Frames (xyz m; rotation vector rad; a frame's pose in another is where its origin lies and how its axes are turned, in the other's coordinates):
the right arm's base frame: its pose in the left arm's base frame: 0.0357 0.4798 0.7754 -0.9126 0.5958 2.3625
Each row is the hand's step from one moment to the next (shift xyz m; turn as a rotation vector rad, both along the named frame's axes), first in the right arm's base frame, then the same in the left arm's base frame.
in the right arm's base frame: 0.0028 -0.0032 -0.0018 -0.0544 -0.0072 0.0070
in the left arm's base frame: 0.0011 0.0023 -0.0039 0.0353 -0.0078 0.0418
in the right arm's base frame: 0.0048 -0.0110 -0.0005 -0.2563 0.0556 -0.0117
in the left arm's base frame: 0.0040 0.0096 -0.0060 0.1326 -0.1303 0.1854
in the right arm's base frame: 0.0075 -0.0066 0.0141 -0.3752 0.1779 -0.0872
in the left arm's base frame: -0.0073 0.0154 0.0028 0.1678 -0.3038 0.2441
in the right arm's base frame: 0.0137 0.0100 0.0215 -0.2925 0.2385 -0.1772
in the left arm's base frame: -0.0250 0.0089 0.0068 0.1211 -0.3746 0.1372
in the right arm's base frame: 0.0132 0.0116 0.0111 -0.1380 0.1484 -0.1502
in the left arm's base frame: -0.0207 0.0017 0.0005 0.0666 -0.2418 0.0272
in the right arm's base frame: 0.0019 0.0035 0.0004 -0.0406 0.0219 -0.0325
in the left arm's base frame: -0.0035 -0.0018 -0.0004 0.0275 -0.0480 0.0114
